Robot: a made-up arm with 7 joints.
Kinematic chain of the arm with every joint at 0, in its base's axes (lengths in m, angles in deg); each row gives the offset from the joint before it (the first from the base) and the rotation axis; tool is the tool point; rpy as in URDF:
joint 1: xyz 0 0 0.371 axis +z
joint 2: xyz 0 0 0 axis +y
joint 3: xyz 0 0 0.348 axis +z
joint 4: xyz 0.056 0 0 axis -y
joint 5: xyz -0.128 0 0.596 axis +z
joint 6: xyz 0 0 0 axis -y
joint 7: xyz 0.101 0 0 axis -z
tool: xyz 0 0 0 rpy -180 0 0
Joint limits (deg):
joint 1: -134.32..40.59
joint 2: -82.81..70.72
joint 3: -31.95..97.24
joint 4: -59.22..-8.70
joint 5: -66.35..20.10
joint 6: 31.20..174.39
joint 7: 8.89..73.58
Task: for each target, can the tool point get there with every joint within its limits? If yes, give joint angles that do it. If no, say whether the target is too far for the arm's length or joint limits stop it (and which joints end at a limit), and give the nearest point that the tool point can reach.
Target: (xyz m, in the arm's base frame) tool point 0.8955 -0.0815 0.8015
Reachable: yes | joints -26.05 41.14 46.46 -44.02 -28.79 47.22 42.24
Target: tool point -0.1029 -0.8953 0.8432
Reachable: yes | joints -116.19 34.15 36.27 -51.83 -46.61 78.52 28.68
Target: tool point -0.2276 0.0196 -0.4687
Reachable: no: joint limits stop it (at a limit: joint 1, joint 2, joint 4, joint 6) | nearest point -0.6925 -0.5350 0.0607 | short by 0.897 m
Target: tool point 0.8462 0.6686 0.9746
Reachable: no: too far | nearest point 0.7279 0.5751 0.8902 | short by 0.173 m
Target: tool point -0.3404 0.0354 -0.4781
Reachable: no: joint limits stop it (at a limit: joint 1, joint 2, joint 4, joint 6) | nearest point -0.7269 -0.4952 0.0734 | short by 0.857 m
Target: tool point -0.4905 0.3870 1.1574
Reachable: yes | joints 9.64 -43.65 62.48 -49.24 1.94 62.94 56.04
